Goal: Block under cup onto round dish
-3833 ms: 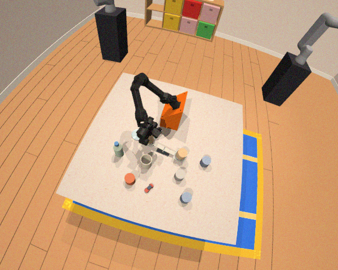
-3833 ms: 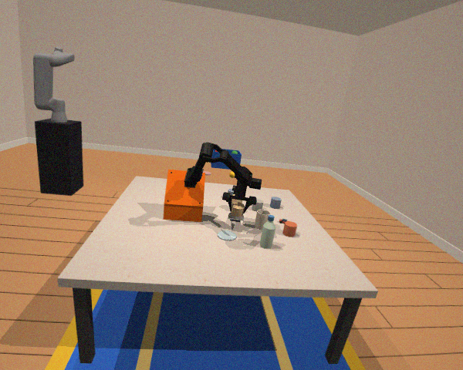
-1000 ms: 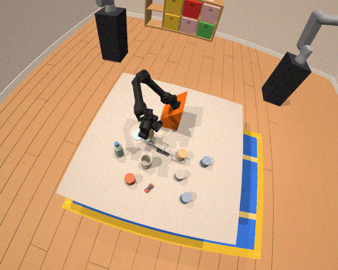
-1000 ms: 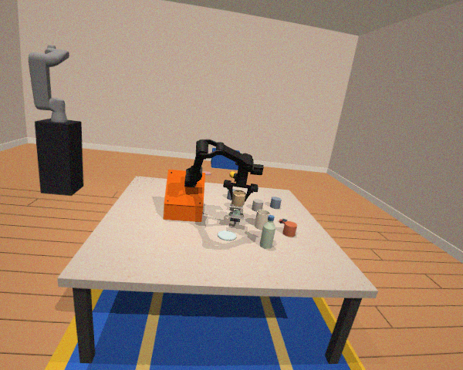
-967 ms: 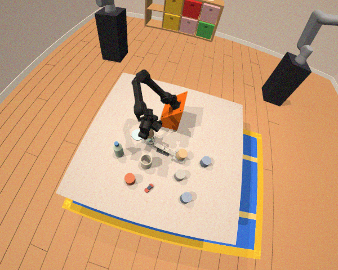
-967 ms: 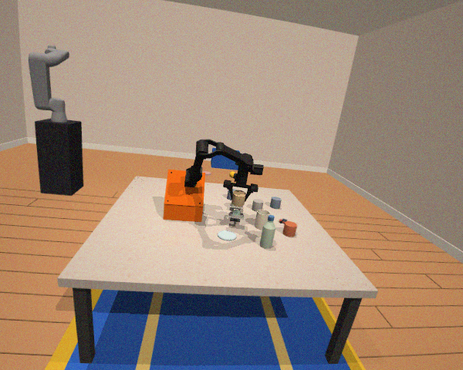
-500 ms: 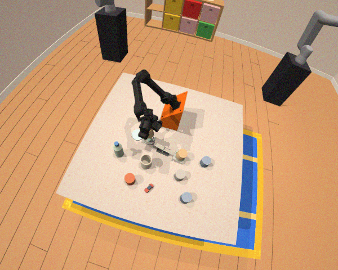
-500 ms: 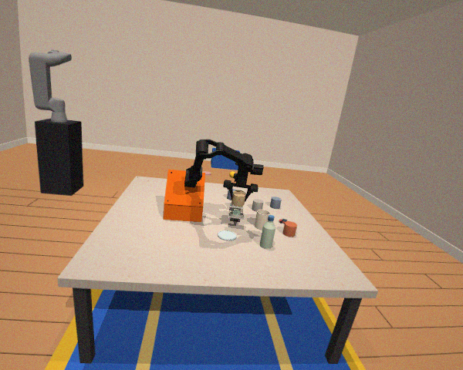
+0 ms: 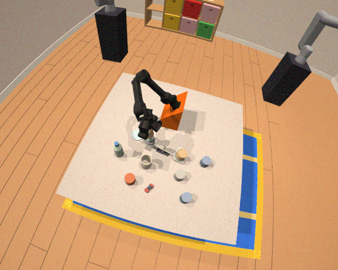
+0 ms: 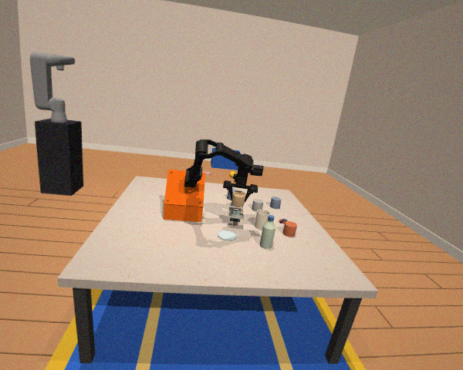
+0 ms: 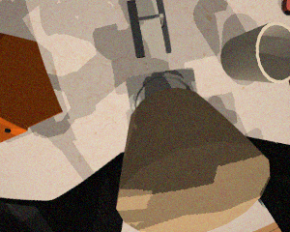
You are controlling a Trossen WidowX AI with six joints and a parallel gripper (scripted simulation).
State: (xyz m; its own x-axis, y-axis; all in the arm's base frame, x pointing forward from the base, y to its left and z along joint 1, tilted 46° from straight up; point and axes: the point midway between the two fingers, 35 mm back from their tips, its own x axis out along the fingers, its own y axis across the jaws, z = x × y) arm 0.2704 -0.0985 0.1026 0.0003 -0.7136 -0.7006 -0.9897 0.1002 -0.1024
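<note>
Right now my gripper tip is 10 mm to the right of the green block and 80 mm above it. Round my gripper tip: grey balance beam 20 mm ahead, 140 mm to the left, 130 mm below; then pale blue round dish 50 mm behind, 100 mm to the right, 160 mm below; then tan cup 20 mm to the right, 10 mm above.
</note>
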